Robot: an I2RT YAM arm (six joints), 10 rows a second.
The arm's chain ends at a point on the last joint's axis. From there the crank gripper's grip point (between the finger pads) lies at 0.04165 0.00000 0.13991 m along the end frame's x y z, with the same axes.
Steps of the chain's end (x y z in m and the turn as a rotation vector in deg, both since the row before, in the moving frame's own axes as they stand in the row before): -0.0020, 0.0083, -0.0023, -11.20, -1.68, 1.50; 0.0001, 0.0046, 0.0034, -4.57, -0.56, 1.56; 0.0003, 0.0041, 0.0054, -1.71, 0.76, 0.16; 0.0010, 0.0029, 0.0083, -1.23, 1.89, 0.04
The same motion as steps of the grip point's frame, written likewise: -0.0065, 0.0366, -0.0039, -11.20, -1.68, 1.50; -0.0014, 0.0169, 0.0033, -4.57, -0.56, 1.56; 0.0021, 0.0084, 0.0048, -1.71, 0.76, 0.16; 0.0056, 0.0059, 0.0068, -1.23, 1.89, 0.04
